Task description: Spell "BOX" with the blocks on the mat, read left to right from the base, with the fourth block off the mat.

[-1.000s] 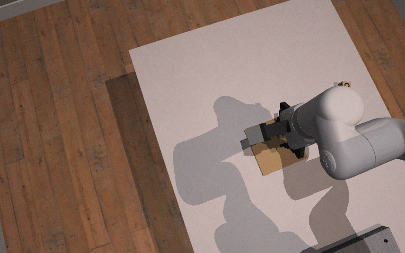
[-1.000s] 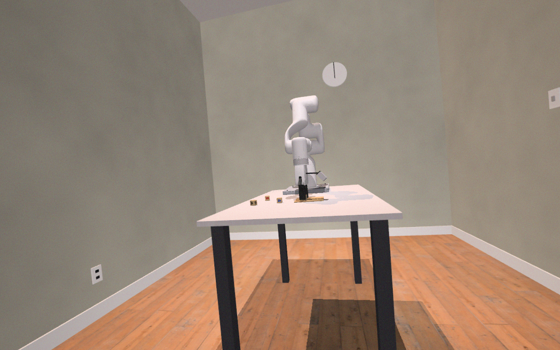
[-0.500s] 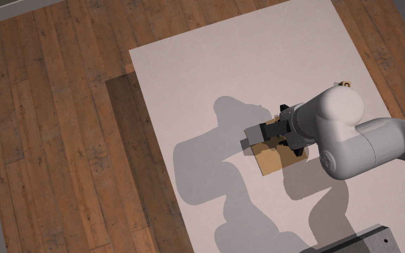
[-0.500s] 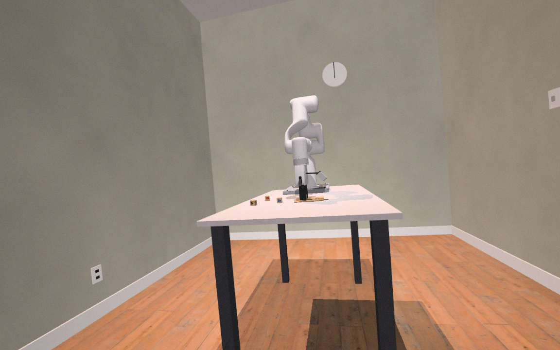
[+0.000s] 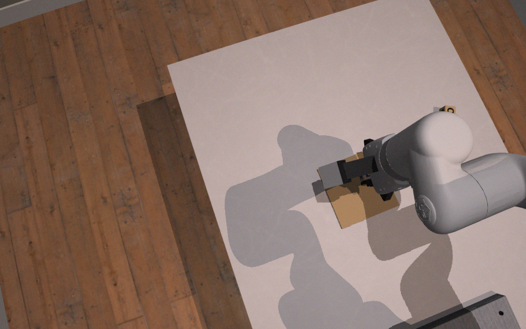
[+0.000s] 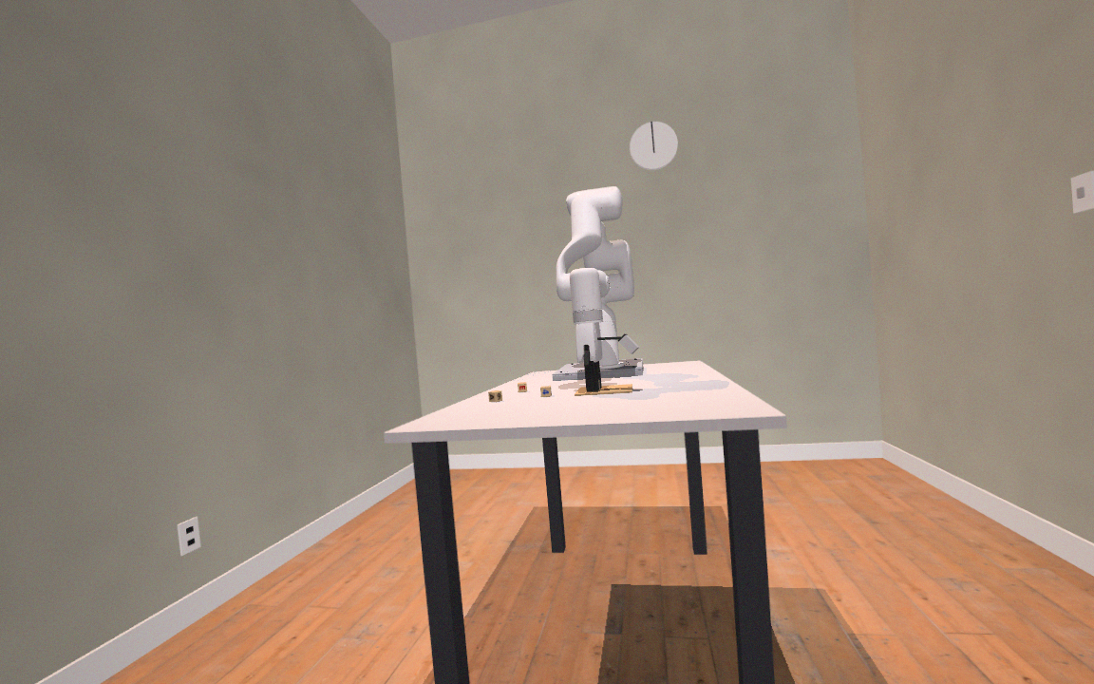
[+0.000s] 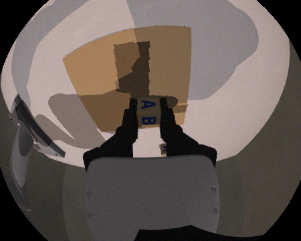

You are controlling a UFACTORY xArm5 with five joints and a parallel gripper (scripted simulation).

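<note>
Right now the tan mat is 2 cm behind my hand, 2 cm to the left of it and 2 cm below it.
</note>
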